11 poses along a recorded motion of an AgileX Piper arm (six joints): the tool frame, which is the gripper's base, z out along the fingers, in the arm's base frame.
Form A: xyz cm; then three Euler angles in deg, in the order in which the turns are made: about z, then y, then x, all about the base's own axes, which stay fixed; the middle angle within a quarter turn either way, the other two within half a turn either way.
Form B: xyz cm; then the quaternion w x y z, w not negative. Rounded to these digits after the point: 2 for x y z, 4 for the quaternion.
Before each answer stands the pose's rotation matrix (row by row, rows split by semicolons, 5 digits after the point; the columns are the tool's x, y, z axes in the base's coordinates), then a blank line. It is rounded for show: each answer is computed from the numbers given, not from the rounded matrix.
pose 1, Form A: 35.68, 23.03, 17.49, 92.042, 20.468, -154.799
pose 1, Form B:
-0.03338 -0.93627 0.34968; -0.89894 0.18104 0.39891; -0.43680 -0.30103 -0.84770

35.68, 23.03, 17.49, 0.2738, -0.6390, 0.7180, 0.0341
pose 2, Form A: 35.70, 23.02, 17.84, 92.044, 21.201, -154.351
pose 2, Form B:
-0.03325 -0.93172 0.36164; -0.89531 0.18859 0.40356; -0.44421 -0.31036 -0.84045

35.70, 23.02, 17.84, 0.2806, -0.6361, 0.7180, 0.0324
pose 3, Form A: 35.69, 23.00, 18.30, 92.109, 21.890, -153.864
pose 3, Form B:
-0.03415 -0.92727 0.37283; -0.89110 0.19716 0.40874; -0.45252 -0.31827 -0.83302

35.69, 23.00, 18.30, 0.2872, -0.6328, 0.7184, 0.0315
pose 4, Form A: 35.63, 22.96, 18.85, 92.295, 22.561, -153.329
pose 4, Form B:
-0.03698 -0.92273 0.38367; -0.88599 0.20786 0.41452; -0.46224 -0.32459 -0.82521

35.63, 22.96, 18.85, 0.2940, -0.6286, 0.7194, 0.0312
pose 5, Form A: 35.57, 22.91, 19.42, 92.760, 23.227, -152.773
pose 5, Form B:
-0.04425 -0.91788 0.39437; -0.87948 0.22304 0.42044; -0.47387 -0.32824 -0.81713

35.57, 22.91, 19.42, 0.3007, -0.6225, 0.7219, 0.0319
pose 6, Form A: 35.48, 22.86, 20.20, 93.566, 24.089, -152.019
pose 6, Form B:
-0.05678 -0.91114 0.40816; -0.86948 0.24605 0.42832; -0.49069 -0.33056 -0.80620

35.48, 22.86, 20.20, 0.3095, -0.6131, 0.7261, 0.0337
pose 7, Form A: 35.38, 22.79, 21.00, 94.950, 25.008, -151.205
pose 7, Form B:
-0.07820 -0.90287 0.42274; -0.85551 0.27848 0.43652; -0.51185 -0.32753 -0.79419

35.38, 22.79, 21.00, 0.3186, -0.5995, 0.7333, 0.0372
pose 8, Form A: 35.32, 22.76, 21.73, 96.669, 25.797, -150.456
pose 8, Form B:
-0.10456 -0.89425 0.43518; -0.83917 0.31417 0.44395; -0.53372 -0.31877 -0.78328

35.32, 22.76, 21.73, 0.3265, -0.5841, 0.7420, 0.0422
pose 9, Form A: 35.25, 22.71, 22.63, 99.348, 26.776, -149.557
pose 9, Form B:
-0.14501 -0.88092 0.45050; -0.81361 0.36527 0.45235; -0.56304 -0.30094 -0.76969

35.25, 22.71, 22.63, 0.3356, -0.5611, 0.7550, 0.0501
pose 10, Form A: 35.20, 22.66, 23.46, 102.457, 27.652, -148.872
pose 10, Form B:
-0.19107 -0.86493 0.46410; -0.78411 0.41892 0.45791; -0.59048 -0.27641 -0.75824

35.20, 22.66, 23.46, 0.3426, -0.5358, 0.7695, 0.0590
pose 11, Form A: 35.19, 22.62, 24.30, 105.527, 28.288, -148.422
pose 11, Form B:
-0.23572 -0.84844 0.47390; -0.75440 0.46716 0.46112; -0.61262 -0.24882 -0.75019

35.19, 22.62, 24.30, 0.3469, -0.5117, 0.7831, 0.0678
